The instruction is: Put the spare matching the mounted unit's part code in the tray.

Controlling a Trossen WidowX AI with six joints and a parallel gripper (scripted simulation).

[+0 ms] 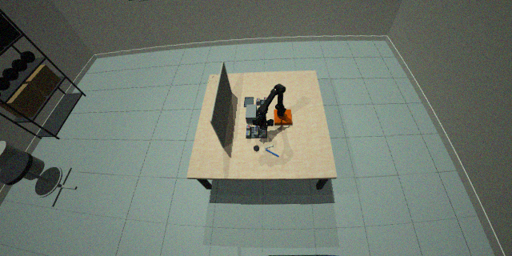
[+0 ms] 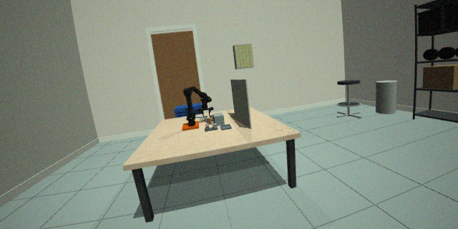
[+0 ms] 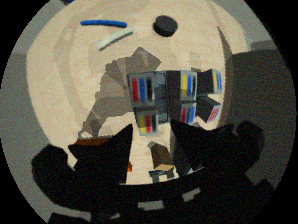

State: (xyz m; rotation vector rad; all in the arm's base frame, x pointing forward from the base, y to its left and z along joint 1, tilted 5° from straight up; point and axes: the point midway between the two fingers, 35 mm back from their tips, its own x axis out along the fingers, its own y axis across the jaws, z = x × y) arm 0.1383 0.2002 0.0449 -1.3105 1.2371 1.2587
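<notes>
Right now my gripper tip is 2 cm above the spare. Round my gripper tip: grey mounted unit 15 cm ahead, 13 cm to the right, 1 cm below; black round thing 20 cm to the left, 5 cm below, 3 cm ahead; tan block 13 cm to the right, 4 cm ahead, 2 cm below.
</notes>
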